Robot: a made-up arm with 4 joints.
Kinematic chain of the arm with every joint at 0, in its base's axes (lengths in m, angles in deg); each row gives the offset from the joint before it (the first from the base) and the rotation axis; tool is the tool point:
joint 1: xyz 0 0 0.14 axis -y
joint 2: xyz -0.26 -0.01 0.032 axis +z
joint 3: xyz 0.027 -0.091 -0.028 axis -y
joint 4: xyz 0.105 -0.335 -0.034 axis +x
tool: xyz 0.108 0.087 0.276
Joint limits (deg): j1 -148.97..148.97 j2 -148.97..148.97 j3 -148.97..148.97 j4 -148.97..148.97
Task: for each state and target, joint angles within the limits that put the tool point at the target. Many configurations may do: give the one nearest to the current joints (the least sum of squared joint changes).
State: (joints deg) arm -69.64 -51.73 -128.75 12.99
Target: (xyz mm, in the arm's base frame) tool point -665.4 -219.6 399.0
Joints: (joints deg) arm -48.66 -65.19 -139.09 17.78
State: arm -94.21 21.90 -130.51 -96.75
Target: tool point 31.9 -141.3 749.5
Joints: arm -92.95 -16.87 -130.45 -119.14
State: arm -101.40 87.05 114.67 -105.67
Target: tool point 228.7 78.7 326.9
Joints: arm -69.50 97.88 122.17 -102.61
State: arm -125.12 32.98 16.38 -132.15
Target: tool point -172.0 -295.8 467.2
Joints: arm -138.74 14.08 -23.93 -140.90
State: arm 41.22 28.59 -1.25 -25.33
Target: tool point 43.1 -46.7 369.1
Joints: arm 27.53 41.41 -10.99 -9.46
